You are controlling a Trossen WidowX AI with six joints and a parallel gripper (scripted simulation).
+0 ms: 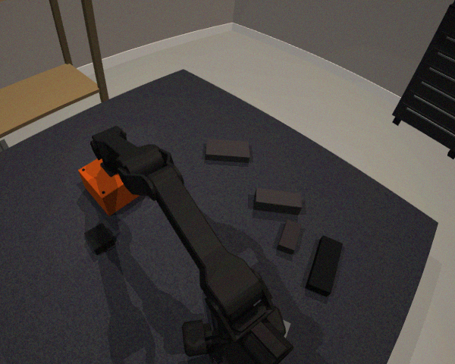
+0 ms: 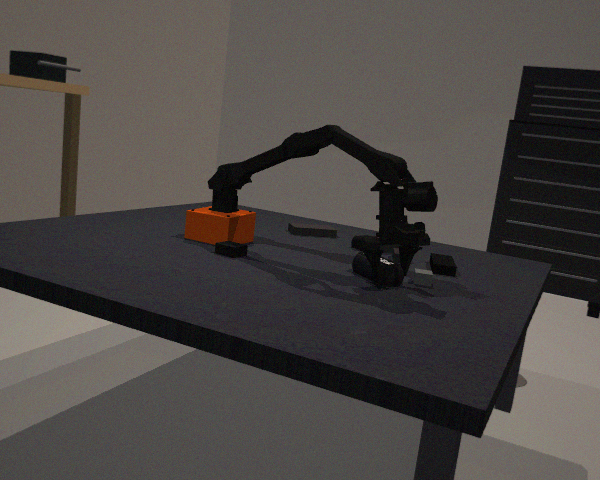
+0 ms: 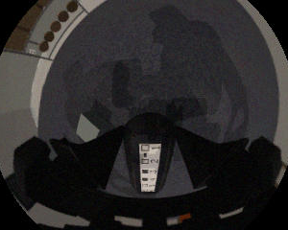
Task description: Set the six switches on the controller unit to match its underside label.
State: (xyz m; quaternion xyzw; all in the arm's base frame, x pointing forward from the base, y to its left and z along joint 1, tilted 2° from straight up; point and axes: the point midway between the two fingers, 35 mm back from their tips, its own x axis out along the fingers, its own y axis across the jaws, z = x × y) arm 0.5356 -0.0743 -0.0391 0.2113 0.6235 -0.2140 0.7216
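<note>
Now: the light grey cube 50 mm ahead of my gripper tip and 90 mm to the left of it. Also, from my gripper tip: long black block: 40 mm ahead, 310 mm to the left; then black cube: 410 mm behind, 70 mm to the right.
</note>
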